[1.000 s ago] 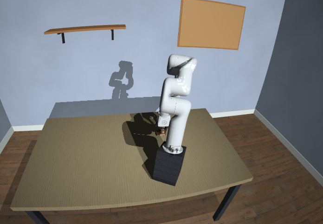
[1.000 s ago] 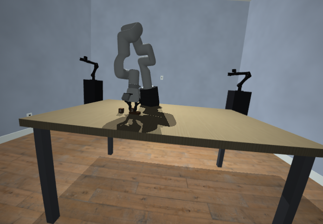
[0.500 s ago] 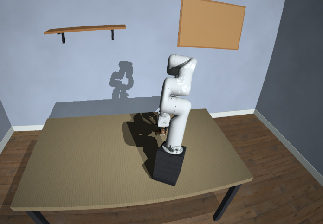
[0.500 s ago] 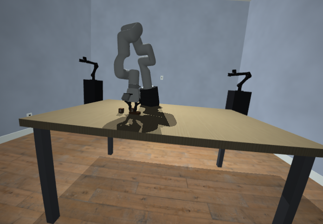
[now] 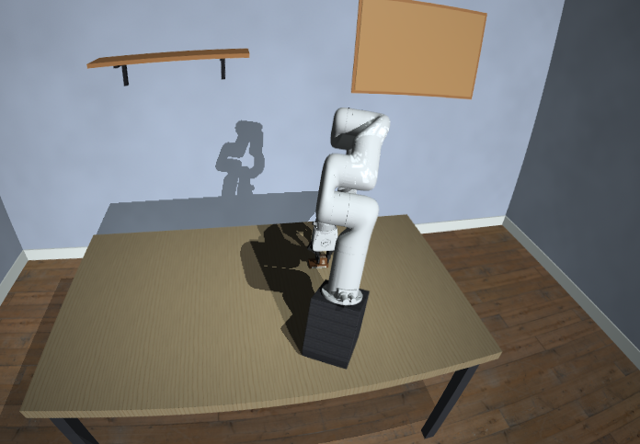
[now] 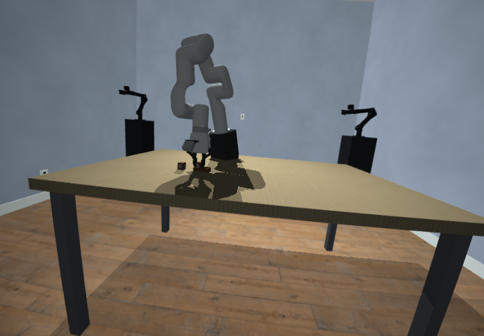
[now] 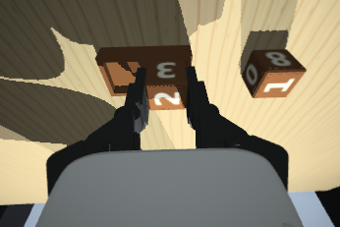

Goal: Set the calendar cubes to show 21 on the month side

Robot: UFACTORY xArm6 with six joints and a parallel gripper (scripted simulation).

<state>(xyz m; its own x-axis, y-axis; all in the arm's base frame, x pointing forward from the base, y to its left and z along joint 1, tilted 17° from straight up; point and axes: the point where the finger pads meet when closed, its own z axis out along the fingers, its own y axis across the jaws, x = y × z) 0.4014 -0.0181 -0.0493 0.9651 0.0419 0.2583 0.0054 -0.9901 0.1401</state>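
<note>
Now: hand 20 mm to the right of the brown wooden tray and 30 mm above it.
</note>
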